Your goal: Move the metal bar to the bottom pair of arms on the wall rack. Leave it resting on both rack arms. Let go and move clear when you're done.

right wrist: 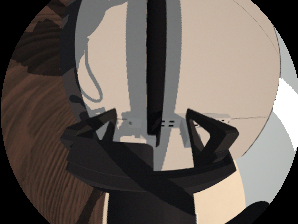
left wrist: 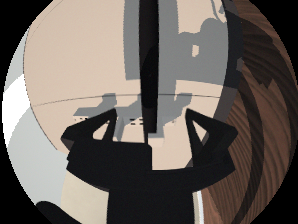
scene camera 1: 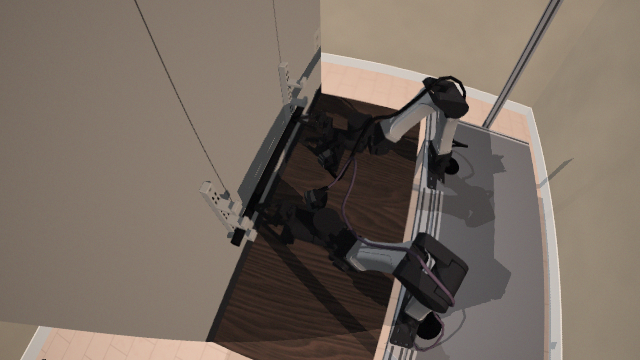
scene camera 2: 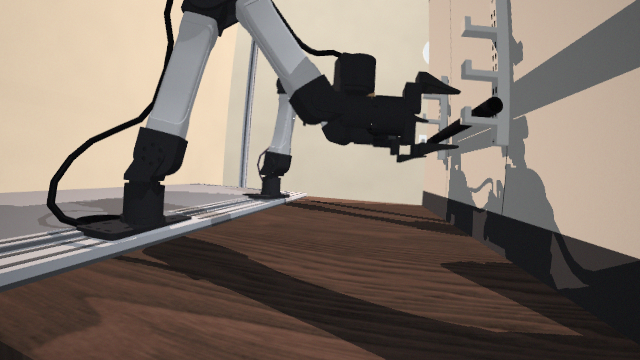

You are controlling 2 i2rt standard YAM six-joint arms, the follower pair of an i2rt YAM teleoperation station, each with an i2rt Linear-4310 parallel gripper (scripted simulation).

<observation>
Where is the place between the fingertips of the right gripper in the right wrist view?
At 151, 112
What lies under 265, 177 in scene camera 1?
A black metal bar.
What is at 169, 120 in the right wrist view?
A rack upright.
</observation>
